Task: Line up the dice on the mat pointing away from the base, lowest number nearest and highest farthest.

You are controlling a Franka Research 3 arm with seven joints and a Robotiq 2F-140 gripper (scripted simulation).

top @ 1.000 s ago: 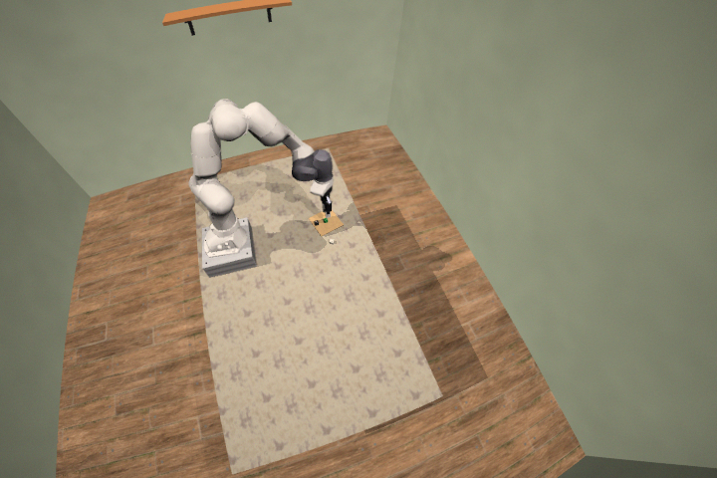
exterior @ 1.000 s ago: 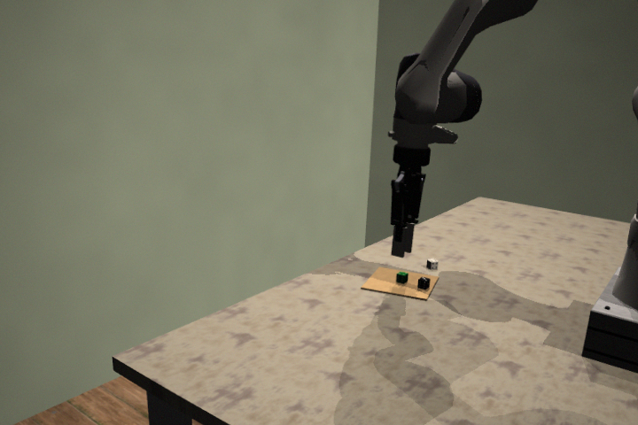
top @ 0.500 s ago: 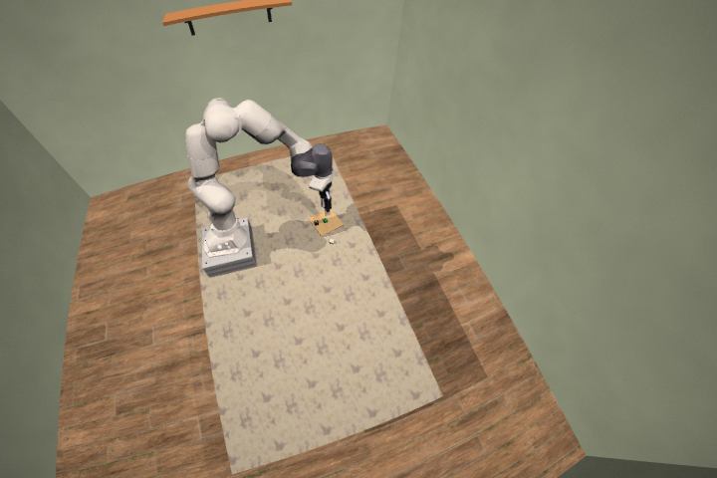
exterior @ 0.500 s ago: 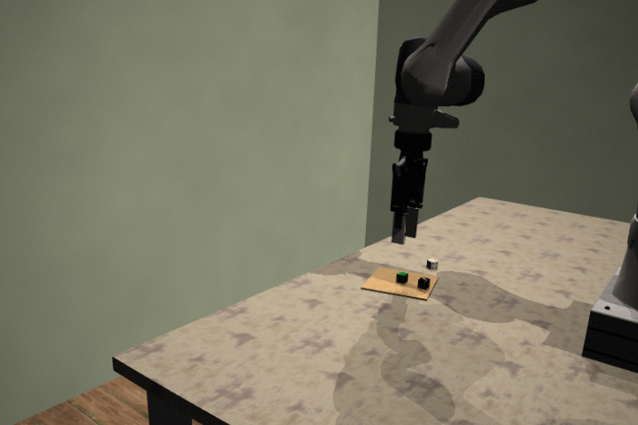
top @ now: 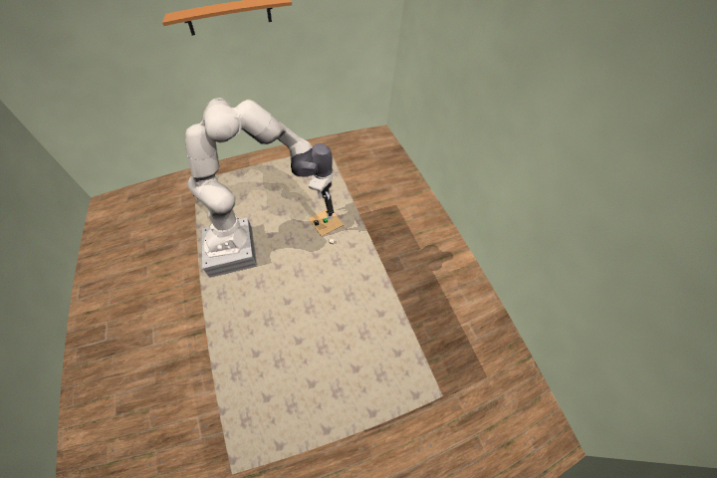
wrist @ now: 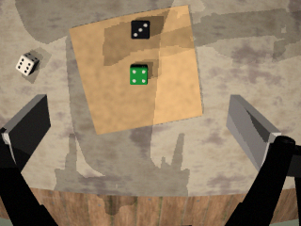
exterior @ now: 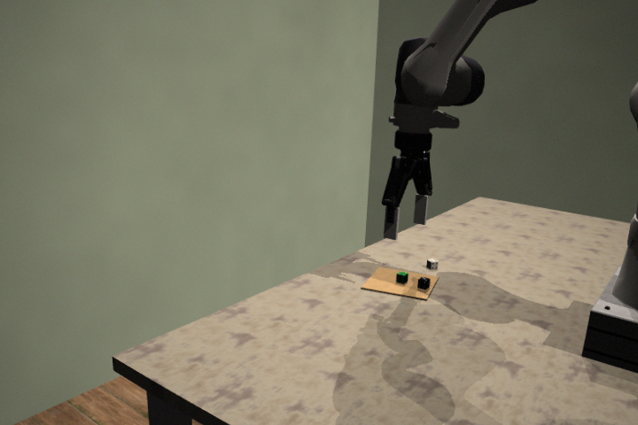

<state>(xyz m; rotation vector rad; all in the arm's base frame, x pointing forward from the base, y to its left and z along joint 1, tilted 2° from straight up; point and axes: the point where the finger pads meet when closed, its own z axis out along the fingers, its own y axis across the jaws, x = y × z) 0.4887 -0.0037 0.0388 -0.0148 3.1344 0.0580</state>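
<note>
Right now the white die is 20 mm behind my hand, 140 mm to the right of it and 120 mm below it. The rest, counted from my hand: tan mat (130 mm below); green die (120 mm below); black die (50 mm behind, 120 mm below).
</note>
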